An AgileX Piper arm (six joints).
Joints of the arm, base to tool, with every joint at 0 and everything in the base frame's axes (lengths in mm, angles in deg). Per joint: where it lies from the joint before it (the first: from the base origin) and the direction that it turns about. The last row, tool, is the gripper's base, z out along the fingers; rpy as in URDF.
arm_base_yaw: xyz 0 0 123 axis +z
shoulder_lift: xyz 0 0 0 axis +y
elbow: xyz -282.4 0 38.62 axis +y
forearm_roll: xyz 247.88 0 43.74 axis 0.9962 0 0.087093
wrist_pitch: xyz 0 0 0 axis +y
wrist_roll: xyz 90.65 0 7.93 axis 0.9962 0 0.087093
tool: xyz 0 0 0 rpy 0 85.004 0
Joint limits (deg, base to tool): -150..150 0..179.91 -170..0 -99.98..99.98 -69.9..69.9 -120..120
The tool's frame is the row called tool.
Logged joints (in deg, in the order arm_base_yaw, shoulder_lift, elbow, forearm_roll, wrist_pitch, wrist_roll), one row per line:
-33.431 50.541 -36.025 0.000 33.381 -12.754
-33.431 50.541 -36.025 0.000 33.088 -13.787
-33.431 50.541 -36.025 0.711 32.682 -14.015
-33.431 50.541 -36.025 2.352 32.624 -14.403
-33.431 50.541 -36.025 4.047 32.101 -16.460
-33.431 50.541 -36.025 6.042 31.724 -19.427
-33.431 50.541 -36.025 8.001 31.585 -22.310
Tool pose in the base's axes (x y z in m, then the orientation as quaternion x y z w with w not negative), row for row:
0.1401 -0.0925 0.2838 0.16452 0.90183 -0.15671 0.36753
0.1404 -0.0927 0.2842 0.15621 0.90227 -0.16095 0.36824
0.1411 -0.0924 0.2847 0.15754 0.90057 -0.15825 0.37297
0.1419 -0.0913 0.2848 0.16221 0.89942 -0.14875 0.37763
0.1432 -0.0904 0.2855 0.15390 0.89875 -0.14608 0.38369
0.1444 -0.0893 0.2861 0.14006 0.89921 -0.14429 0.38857
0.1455 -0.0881 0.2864 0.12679 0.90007 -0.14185 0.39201
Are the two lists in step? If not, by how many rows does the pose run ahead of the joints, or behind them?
They are in step.
